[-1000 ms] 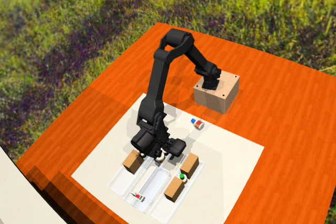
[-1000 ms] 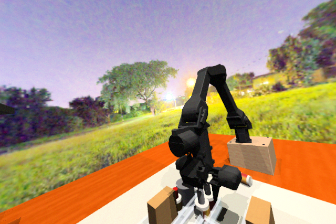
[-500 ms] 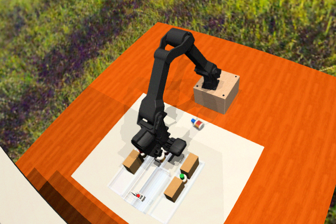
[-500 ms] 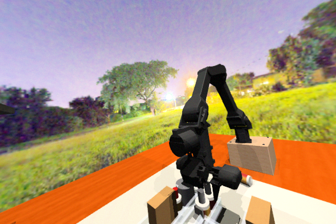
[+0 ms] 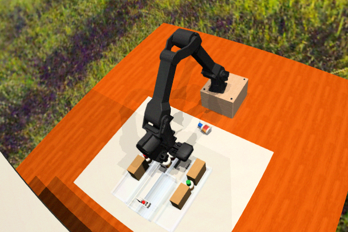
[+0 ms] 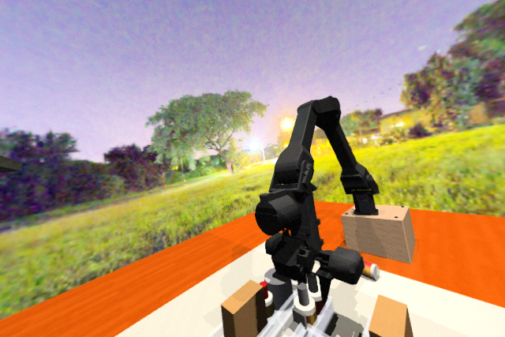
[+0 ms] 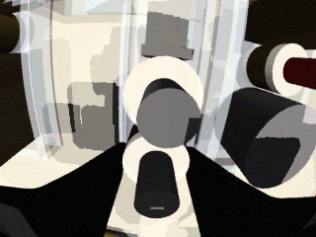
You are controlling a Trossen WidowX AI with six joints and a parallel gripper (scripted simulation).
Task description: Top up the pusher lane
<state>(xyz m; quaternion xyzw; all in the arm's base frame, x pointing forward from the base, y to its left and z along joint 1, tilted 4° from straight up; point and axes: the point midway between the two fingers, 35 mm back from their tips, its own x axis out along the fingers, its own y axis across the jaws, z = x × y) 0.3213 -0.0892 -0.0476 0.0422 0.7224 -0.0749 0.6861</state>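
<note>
My gripper tip is 8 cm to the left of the grey cylinder. The rest, counted from my gripper tip: clear lane tray: 15 cm ahead, 1 cm below; red mark: 23 cm ahead, 4 cm above.
</note>
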